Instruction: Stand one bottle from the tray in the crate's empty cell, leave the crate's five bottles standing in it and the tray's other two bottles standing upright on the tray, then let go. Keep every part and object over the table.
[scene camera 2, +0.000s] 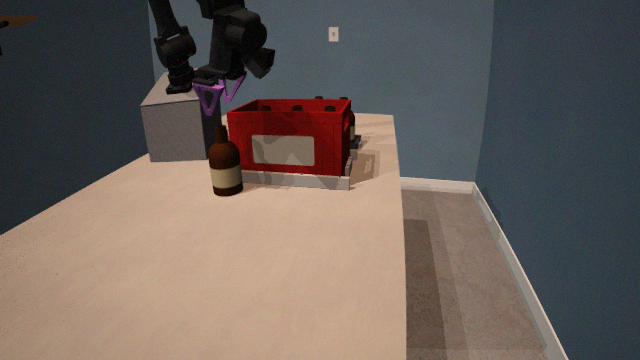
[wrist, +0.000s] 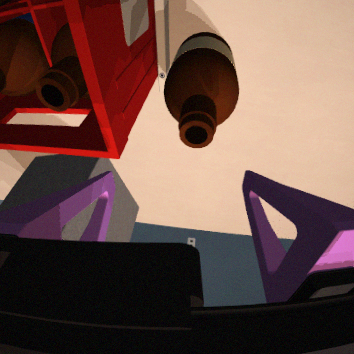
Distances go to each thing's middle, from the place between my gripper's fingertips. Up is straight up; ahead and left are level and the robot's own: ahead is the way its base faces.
The brown bottle (scene camera 2: 224, 160) is 12 cm below my hand and 1 cm to the right of it.
